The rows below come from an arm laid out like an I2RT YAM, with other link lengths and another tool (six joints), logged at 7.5 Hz.
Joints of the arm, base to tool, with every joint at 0 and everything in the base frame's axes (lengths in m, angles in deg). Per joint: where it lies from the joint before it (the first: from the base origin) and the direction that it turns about. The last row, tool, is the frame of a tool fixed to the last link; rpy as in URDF.
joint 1: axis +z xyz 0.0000 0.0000 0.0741
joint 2: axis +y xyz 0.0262 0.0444 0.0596
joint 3: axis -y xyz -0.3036 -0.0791 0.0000
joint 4: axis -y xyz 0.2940 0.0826 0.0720
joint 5: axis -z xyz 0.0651 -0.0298 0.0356
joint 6: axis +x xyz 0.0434 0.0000 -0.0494
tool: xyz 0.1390 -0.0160 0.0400 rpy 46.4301 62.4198 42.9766
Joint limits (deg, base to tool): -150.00..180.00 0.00..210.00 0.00..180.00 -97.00..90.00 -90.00..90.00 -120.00..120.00
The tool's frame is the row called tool.
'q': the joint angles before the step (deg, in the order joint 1, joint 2, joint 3, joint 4, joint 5, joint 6). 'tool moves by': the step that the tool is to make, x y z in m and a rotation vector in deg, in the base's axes. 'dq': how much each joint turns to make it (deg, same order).
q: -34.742, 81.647, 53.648, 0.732, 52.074, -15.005
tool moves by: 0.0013, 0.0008, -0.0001, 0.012, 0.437, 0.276
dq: 0.156, 0.007, 0.015, -0.032, 0.002, -0.435
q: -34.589, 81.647, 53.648, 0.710, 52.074, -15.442
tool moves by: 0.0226, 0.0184, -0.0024, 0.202, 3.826, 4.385
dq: 3.367, 0.000, 0.000, -0.546, -0.021, -3.519
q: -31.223, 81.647, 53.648, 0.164, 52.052, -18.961
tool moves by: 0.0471, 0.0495, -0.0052, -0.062, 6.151, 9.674
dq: 8.128, 0.000, 0.007, -1.273, -0.003, -5.291
